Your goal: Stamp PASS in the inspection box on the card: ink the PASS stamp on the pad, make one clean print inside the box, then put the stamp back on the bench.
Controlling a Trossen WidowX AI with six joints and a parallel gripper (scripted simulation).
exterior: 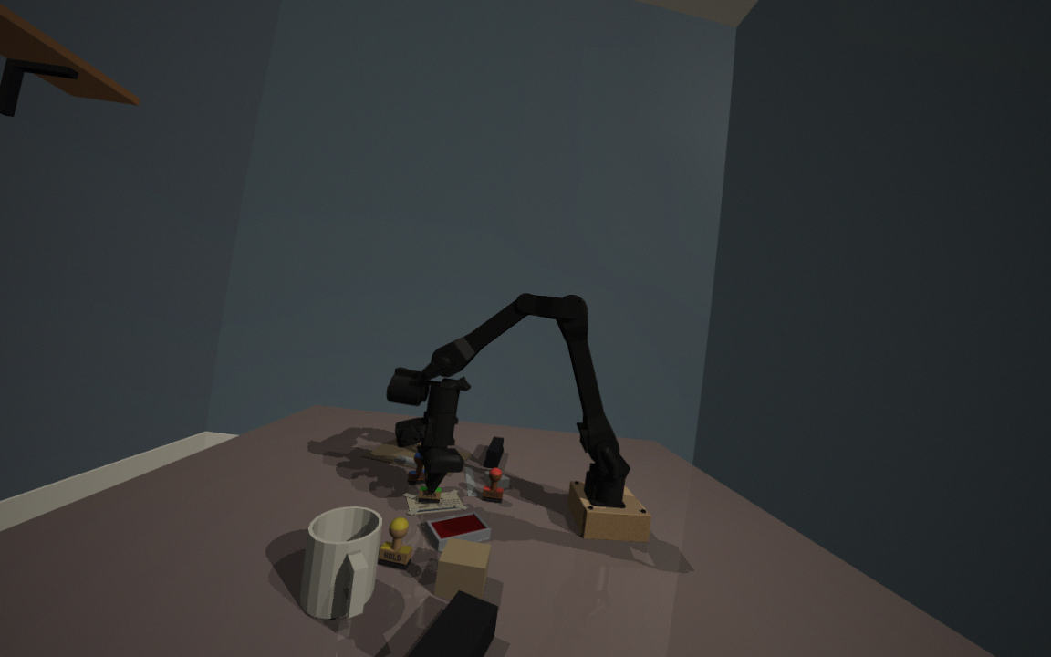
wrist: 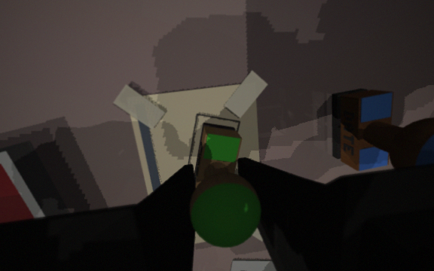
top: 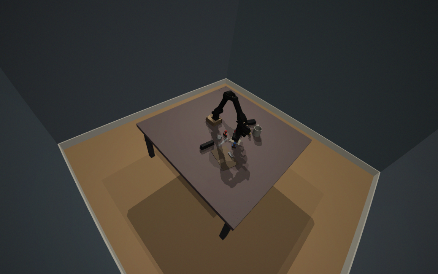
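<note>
My gripper tip is right at the green-knobbed PASS stamp. Round my gripper tip: cream card (2 cm below, 1 cm behind); then blue-knobbed stamp (8 cm to the right, 4 cm ahead); then dark red ink pad (10 cm to the left, 7 cm behind, 2 cm below).
</note>
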